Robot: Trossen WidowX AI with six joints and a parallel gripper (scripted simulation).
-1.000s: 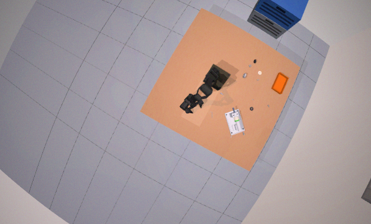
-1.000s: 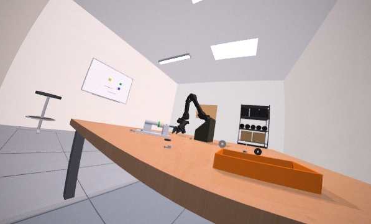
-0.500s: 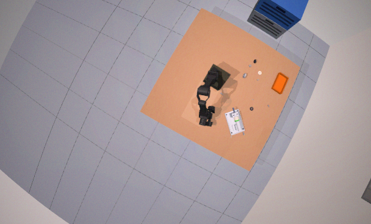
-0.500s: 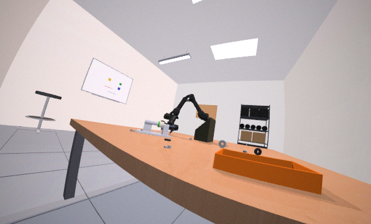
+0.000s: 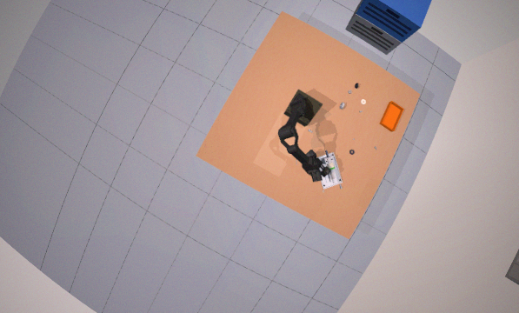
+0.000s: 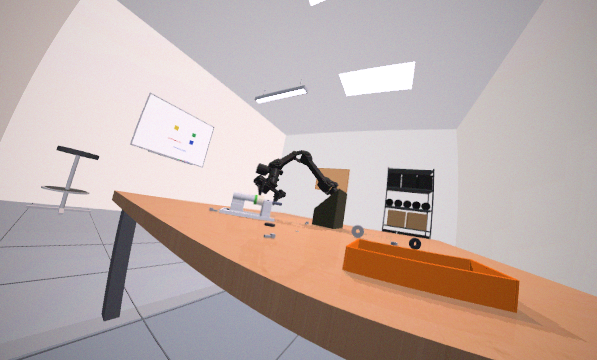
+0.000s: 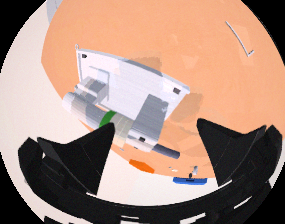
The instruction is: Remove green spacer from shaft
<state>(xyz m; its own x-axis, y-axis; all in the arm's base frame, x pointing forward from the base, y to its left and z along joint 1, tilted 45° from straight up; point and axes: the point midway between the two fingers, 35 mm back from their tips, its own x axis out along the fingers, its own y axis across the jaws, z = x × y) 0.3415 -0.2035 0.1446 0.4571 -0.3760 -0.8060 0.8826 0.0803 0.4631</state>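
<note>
Right now my gripper tip is 6 cm short of the grey shaft and 3 cm to the right of it. From my gripper tip the other things lie so: black piece: 21 cm to the left, 18 cm ahead, 8 cm below; then orange tray: 63 cm to the left, 30 cm ahead, 7 cm below; then green spacer: 9 cm ahead, 1 cm to the left.
</note>
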